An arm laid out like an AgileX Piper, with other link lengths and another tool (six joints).
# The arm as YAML. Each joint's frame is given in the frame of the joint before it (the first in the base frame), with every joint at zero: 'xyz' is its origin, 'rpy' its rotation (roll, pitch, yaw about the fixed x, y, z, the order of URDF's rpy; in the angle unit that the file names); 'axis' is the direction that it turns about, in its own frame. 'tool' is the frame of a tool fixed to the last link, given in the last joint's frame.
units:
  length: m
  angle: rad
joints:
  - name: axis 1
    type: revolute
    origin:
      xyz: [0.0, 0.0, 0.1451]
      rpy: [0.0, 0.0, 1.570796]
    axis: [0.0, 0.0, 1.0]
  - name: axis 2
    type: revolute
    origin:
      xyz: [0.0, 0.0, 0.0]
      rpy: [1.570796, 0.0, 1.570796]
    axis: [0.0, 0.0, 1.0]
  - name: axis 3
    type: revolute
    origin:
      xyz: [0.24, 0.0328, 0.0]
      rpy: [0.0, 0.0, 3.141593]
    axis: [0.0, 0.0, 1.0]
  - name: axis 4
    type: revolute
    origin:
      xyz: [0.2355, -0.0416, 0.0]
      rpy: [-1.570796, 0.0, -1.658]
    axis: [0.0, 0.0, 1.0]
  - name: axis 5
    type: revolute
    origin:
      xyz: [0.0, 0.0, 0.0]
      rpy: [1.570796, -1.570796, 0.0]
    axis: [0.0, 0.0, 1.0]
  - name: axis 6
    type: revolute
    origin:
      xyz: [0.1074, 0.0, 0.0]
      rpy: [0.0, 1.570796, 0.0]
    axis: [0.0, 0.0, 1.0]
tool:
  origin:
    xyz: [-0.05, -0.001, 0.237]
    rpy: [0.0, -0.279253, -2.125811]
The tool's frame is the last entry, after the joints.
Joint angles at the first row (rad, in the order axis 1, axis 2, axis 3, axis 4, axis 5, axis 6):
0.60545 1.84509 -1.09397 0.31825 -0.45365 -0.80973
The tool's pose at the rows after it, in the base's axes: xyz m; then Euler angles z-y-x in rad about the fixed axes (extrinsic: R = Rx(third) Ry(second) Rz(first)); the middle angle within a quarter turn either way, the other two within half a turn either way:
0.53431 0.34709 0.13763 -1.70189 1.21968 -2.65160
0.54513 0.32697 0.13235 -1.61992 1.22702 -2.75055
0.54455 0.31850 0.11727 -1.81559 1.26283 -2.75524
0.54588 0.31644 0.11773 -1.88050 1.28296 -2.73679
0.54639 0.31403 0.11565 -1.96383 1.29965 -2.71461
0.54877 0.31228 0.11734 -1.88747 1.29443 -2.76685
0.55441 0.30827 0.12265 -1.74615 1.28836 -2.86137
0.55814 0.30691 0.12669 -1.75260 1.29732 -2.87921
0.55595 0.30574 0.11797 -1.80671 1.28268 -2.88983
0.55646 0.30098 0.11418 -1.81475 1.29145 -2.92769
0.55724 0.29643 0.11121 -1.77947 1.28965 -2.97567
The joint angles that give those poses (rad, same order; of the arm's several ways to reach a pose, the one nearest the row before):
0.59197 1.87779 -1.10580 0.32143 -0.51031 -0.81640
0.55280 1.87770 -1.10580 0.31440 -0.49523 -0.82990
0.54762 1.87768 -1.10580 0.31445 -0.47226 -1.03314
0.54761 1.87768 -1.10581 0.31442 -0.47926 -1.08431
0.54761 1.87769 -1.10583 0.31443 -0.47925 -1.14882
0.54762 1.87769 -1.11640 0.34660 -0.46857 -1.15126
0.54763 1.87769 -1.13814 0.41516 -0.45387 -1.16437
0.54763 1.87771 -1.16231 0.45066 -0.43421 -1.22566
0.54761 1.87767 -1.17870 0.48768 -0.38848 -1.32028
0.55151 1.87769 -1.17874 0.53331 -0.38815 -1.40582
0.55152 1.87770 -1.17874 0.57170 -0.38629 -1.45047

